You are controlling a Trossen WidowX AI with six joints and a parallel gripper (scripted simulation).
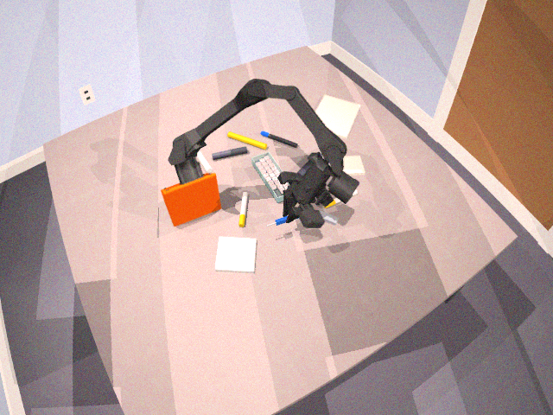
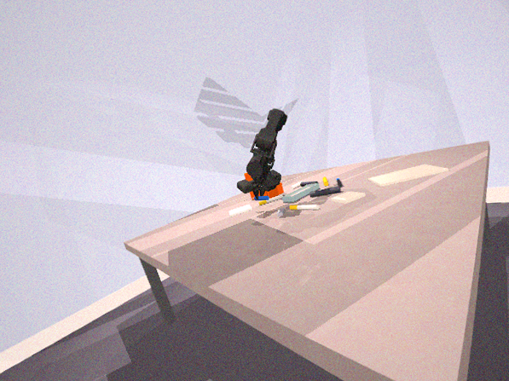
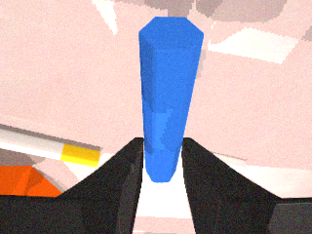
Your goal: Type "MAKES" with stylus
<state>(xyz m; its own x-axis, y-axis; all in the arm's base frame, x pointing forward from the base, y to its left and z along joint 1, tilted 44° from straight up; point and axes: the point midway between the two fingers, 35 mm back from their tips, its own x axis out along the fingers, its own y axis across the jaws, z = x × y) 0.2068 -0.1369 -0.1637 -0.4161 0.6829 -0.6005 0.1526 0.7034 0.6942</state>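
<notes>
My gripper tip is now 13 cm short of the grey block, 5 cm above it and 3 cm to the left of it. The rest, counted from my gripper tip: stylus (2 cm behind); white pad (16 cm behind, 5 cm below).
</notes>
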